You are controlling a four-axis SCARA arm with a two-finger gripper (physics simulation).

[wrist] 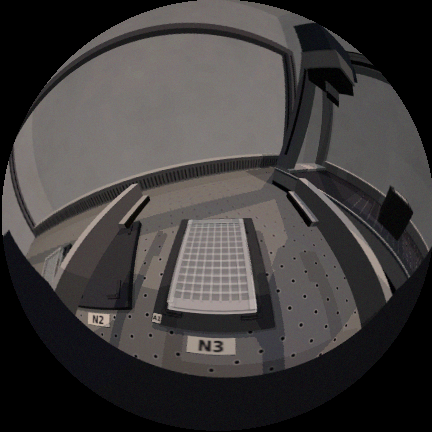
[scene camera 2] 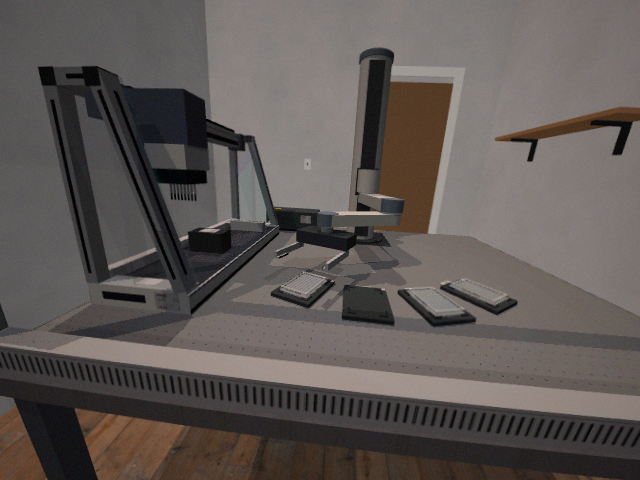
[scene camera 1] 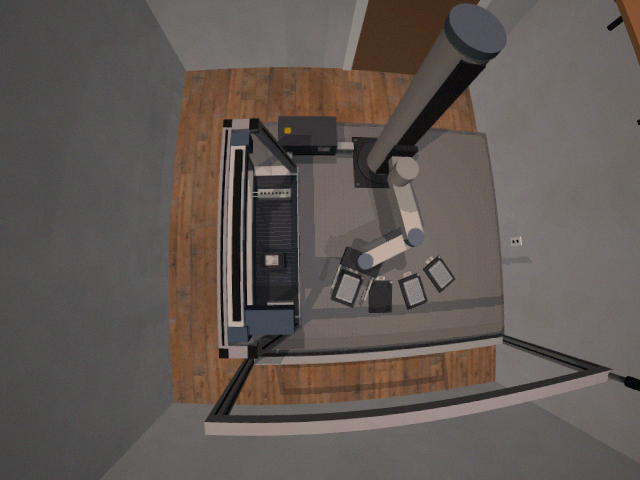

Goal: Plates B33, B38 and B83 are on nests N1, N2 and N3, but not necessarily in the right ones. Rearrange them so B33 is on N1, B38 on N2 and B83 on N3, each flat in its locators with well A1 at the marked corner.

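Where they show: gripper, fingertip midpoint: [wrist: 214, 186] [scene camera 2: 299, 260] [scene camera 1: 347, 294]; arm's base, link origin: [scene camera 2: 359, 239] [scene camera 1: 378, 163].
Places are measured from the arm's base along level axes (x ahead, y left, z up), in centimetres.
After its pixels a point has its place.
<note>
My gripper [scene camera 1: 348, 293] @[x 69.7, y -22.3, z 11.0 cm] [scene camera 2: 303, 260] @[x 69.7, y -22.3, z 11.0 cm] [wrist: 214, 186] @[x 69.7, y -22.3, z 11.0 cm] is open and empty. Its fingers stand wide apart, above and to either side of a pale plate [scene camera 1: 347, 288] @[x 67.7, y -21.1, z 3.9 cm] [scene camera 2: 303, 284] @[x 69.6, y -21.0, z 3.8 cm] [wrist: 215, 265] @[x 66.7, y -20.7, z 2.9 cm]. That plate lies flat on dark nest N3 [scene camera 2: 292, 299] @[x 75.7, y -22.9, z 2.3 cm] [wrist: 265, 312] @[x 59.8, y -23.3, z 2.5 cm], with the A1 tag [wrist: 156, 318] @[x 62.8, y -12.9, z 2.5 cm] at its near left corner in the wrist view. Nest N2 [scene camera 1: 380, 297] @[x 73.2, y -3.7, z 2.4 cm] [scene camera 2: 367, 304] @[x 75.1, y -3.4, z 2.5 cm] [wrist: 112, 275] @[x 69.4, y -6.6, z 2.5 cm] is bare. Another plate [scene camera 1: 413, 290] @[x 70.5, y 14.2, z 3.5 cm] [scene camera 2: 436, 301] @[x 72.9, y 14.6, z 3.8 cm] lies on the nest beside N2, and a third plate [scene camera 1: 439, 273] @[x 62.2, y 29.7, z 3.7 cm] [scene camera 2: 476, 291] @[x 64.2, y 29.4, z 3.6 cm] on the rightmost nest. Their nest labels and all plate names are unreadable.
A framed liquid handler [scene camera 1: 237, 232] @[x 45.2, y -63.7, z 52.1 cm] [scene camera 2: 69, 180] @[x 85.1, y -68.9, z 30.5 cm] stands along the left side, with a black block [scene camera 2: 209, 240] @[x 56.5, y -55.8, z 10.7 cm] on its deck. A dark box [scene camera 1: 307, 131] @[x -11.4, y -40.1, z 12.8 cm] [scene camera 2: 297, 218] @[x -3.5, y -36.3, z 9.1 cm] stands at the back, beside the arm's column [scene camera 1: 423, 103] @[x 6.1, y -4.4, z 64.7 cm] [scene camera 2: 373, 118] @[x 7.7, y 0.5, z 61.1 cm].
</note>
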